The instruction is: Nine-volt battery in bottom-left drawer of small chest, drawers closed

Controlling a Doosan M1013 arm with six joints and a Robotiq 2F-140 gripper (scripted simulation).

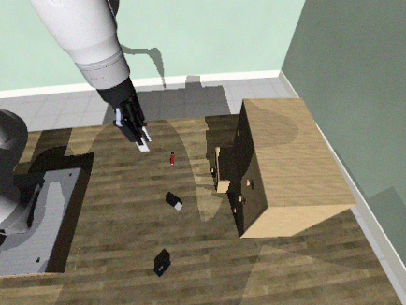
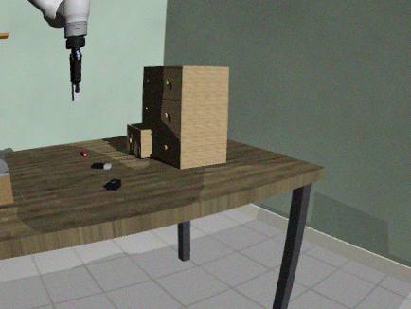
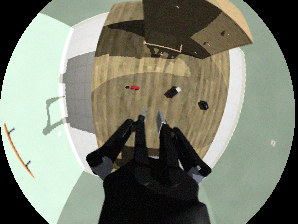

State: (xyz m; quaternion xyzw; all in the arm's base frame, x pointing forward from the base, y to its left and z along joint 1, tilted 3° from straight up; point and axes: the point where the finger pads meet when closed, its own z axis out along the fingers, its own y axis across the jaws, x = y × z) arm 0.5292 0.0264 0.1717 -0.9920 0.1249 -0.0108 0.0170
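My gripper is now 3 cm past the nine-volt battery, 32 cm to the left of it and 25 cm above it. The rest, counted from my hand: small red object: 7 cm ahead, 7 cm to the left, 25 cm below; small white-and-dark object: 4 cm ahead, 13 cm to the right, 25 cm below.
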